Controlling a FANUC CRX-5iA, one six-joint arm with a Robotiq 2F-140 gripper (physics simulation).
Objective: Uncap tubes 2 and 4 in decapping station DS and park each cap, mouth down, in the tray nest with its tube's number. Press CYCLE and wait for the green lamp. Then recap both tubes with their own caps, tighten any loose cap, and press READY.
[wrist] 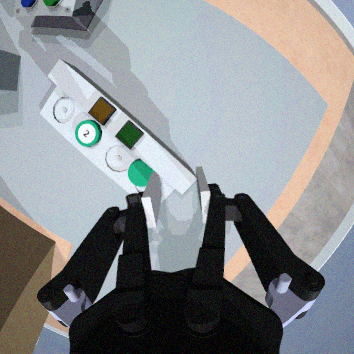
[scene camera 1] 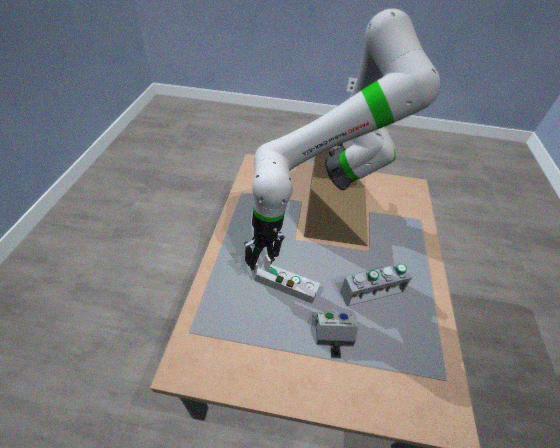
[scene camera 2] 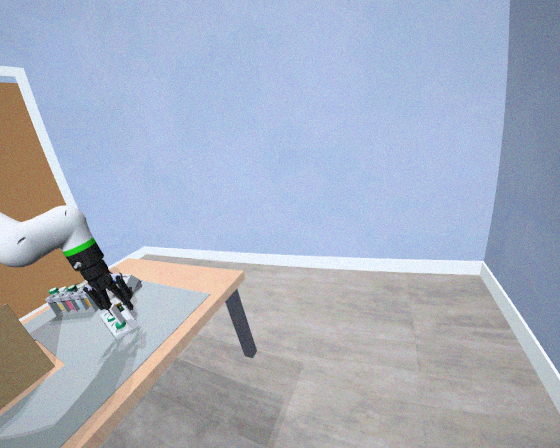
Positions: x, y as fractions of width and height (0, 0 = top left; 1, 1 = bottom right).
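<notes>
Grey button box (scene camera 1: 0.60, 0.74) (wrist: 0.23, 0.06), in sight. My gripper (scene camera 2: 0.23, 0.71) (wrist: 0.50, 0.51) (scene camera 1: 0.46, 0.61), likewise.
</notes>
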